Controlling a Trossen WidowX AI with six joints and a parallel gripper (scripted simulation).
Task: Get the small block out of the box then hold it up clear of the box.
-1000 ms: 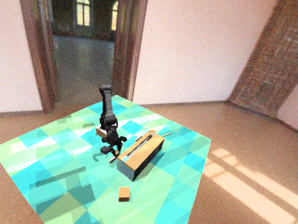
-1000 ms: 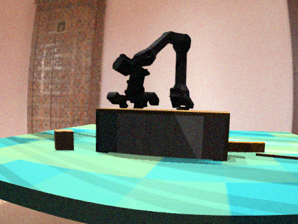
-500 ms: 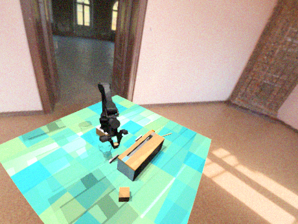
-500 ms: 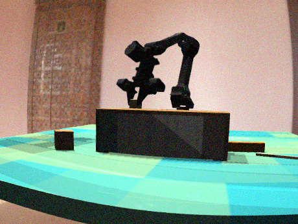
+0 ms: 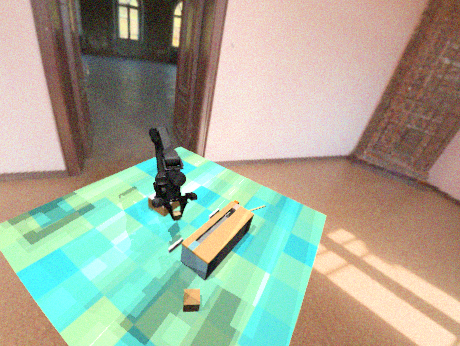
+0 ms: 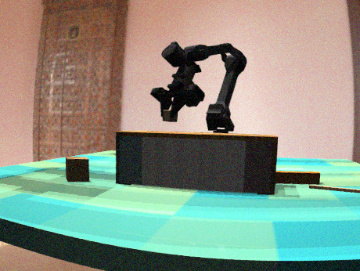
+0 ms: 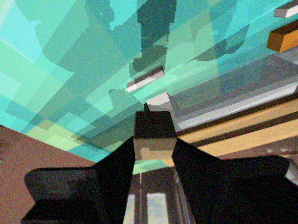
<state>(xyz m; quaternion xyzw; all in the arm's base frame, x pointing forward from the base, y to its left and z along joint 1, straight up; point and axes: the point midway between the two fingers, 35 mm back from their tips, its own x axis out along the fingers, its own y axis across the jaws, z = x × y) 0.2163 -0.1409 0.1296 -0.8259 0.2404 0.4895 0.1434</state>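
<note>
Right now my gripper tip is 10 mm to the right of the tan block and 10 mm past it. From my gripper tip the other things lie so: box: 130 mm to the left, 130 mm ahead, 110 mm below; brown cube: 230 mm ahead, 180 mm to the right, 140 mm below; orange bar: 340 mm to the left, 150 mm below, 90 mm ahead.
</note>
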